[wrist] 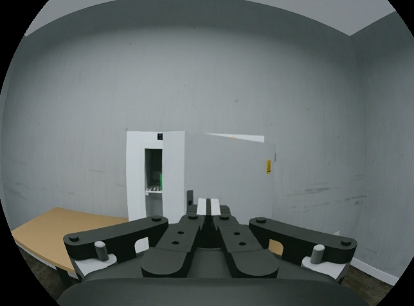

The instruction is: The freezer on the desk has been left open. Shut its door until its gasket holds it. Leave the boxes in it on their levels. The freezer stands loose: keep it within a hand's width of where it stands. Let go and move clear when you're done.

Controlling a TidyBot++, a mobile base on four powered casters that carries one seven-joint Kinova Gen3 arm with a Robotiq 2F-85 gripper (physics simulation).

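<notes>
The white freezer (135,175) stands on the desk (60,225), left of the middle of the wrist view. Its door (230,167) is open, hinged at the right and swung out toward me, with its free edge at the left. A small dark plate (190,196) shows near that free edge. Through the gap I see part of a green box (161,181) on a wire shelf (154,190). The rest of the inside is hidden by the door. My gripper (208,210) is shut and empty. It is in front of the door's lower part and hides the handle; contact cannot be told.
A grey wall (220,75) rises behind the freezer. A yellow warning label (268,166) is on the door's upper right. The wooden desk top extends to the left of the freezer. A side wall (390,150) stands at the right.
</notes>
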